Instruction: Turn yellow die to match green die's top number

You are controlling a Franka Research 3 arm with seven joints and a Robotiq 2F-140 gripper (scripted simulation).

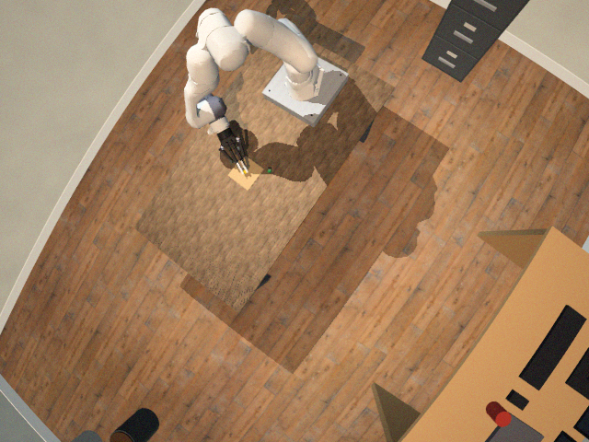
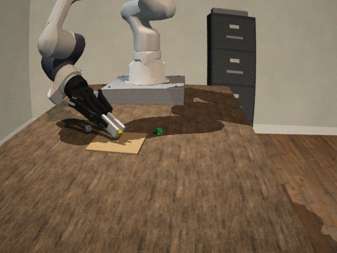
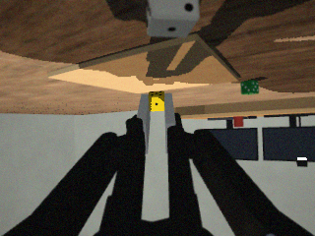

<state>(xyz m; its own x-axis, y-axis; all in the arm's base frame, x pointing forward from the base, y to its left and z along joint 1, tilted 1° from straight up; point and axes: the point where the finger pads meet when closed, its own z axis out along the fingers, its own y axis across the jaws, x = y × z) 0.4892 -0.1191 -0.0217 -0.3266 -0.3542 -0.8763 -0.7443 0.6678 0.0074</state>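
The tan mat lies 40 mm below my hand, 10 mm to the left of it and 10 mm ahead of it. From my hand the other things lie so: white die: 90 mm behind, 80 mm to the right, 40 mm below; yellow die: 20 mm to the left, 20 mm below, 10 mm ahead; green die: 130 mm to the left, 40 mm below, 40 mm behind.
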